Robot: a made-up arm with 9 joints. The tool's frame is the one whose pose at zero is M.
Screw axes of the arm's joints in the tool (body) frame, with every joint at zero. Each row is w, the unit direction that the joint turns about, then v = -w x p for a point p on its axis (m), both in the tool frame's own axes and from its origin. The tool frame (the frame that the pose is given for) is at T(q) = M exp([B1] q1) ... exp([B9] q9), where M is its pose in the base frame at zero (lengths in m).
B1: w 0 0 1 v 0.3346 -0.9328 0
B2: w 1 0 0 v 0 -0.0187 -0.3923
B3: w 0 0 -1 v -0.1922 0.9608 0
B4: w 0 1 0 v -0.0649 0 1.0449
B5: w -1 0 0 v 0 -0.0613 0.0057
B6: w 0 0 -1 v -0.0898 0.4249 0
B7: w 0 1 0 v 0.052 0 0.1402
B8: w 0 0 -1 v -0.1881 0.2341 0
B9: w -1 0 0 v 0 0.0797 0.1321
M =
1 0 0 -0.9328
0 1 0 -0.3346
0 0 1 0.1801
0 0 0 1
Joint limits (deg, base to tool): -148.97..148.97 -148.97..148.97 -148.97..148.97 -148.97..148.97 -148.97..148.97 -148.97..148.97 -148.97..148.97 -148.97..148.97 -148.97..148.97
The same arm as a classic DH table. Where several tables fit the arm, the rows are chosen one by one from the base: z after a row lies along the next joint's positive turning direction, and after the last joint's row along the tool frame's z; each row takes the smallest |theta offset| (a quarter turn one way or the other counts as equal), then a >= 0, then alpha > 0; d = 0 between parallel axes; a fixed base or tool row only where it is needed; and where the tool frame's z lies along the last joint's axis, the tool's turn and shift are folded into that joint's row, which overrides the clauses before.
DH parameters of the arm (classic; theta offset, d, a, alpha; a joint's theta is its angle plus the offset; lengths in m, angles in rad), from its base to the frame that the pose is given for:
joint 1: 1.5708 0.1614 0.0577 1.5708
joint 2: 0 0.028 -0.2001 1.5708
joint 3: 1.5708 -0.0836 0.0841 1.5708
joint 4: 1.5708 -0.1865 0.0036 -1.5708
joint 5: -1.5708 0.62 0.0841 -1.5708
joint 6: -1.5708 0.1133 0.2847 -1.5708
joint 7: 0 0.0983 -0.0939 1.5708
joint 8: -1.5708 0.0277 0.056 -1.5708
joint 9: 0 0.2341 0.1321 -1.5708
tool (fixed): 1.5708 0.0797 0 0
Joint limits (rad, base to tool): -2.6..2.6 -2.6..2.6 -2.6..2.6 -2.6..2.6 -2.6..2.6 -2.6..2.6 -2.6..2.6 -2.6..2.6 -2.6..2.6

